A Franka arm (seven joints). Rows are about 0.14 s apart.
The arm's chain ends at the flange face. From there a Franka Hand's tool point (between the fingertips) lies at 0.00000 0.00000 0.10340 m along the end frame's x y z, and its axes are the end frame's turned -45 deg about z.
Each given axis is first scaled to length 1.
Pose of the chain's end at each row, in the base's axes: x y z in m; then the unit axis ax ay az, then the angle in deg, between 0 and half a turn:
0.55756 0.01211 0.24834 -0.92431 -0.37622 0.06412 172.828
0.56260 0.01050 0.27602 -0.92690 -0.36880 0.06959 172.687
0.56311 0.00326 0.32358 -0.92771 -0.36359 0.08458 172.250
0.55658 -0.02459 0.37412 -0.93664 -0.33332 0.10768 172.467
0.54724 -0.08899 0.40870 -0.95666 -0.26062 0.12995 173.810
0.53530 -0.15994 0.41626 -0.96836 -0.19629 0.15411 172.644
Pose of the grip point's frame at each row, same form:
0.54049 0.01907 0.14660 -0.71100 -0.70231 0.03531 170.561
0.54446 0.01741 0.17446 -0.71638 -0.69657 0.03990 170.191
0.54189 0.00987 0.22260 -0.71955 -0.69247 0.05234 169.129
0.53129 -0.01928 0.27400 -0.74004 -0.66842 0.07452 168.313
0.51870 -0.08531 0.30938 -0.78686 -0.60902 0.09972 168.575
0.50197 -0.15335 0.31860 -0.82361 -0.55467 0.11837 166.433

